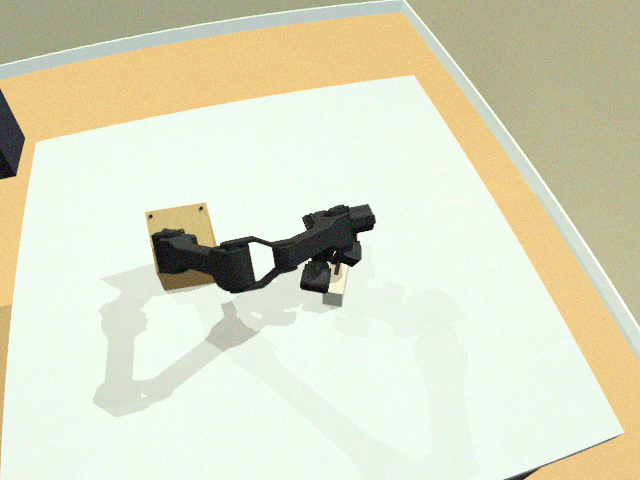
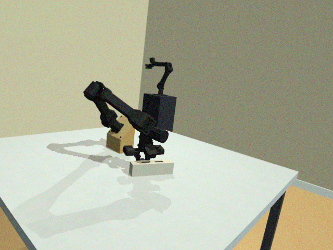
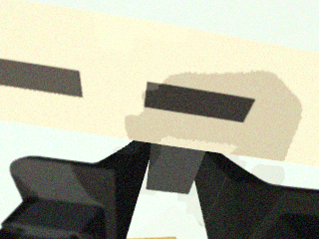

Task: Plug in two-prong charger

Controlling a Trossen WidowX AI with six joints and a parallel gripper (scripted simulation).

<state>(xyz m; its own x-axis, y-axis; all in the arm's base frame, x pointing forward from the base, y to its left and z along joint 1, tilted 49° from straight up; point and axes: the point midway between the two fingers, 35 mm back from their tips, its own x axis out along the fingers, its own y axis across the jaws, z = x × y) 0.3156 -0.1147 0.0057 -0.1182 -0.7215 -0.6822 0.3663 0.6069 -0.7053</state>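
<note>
Right now the grey charger is 20 mm ahead of my gripper tip, 10 mm to the right of it and 10 mm above it.
</note>
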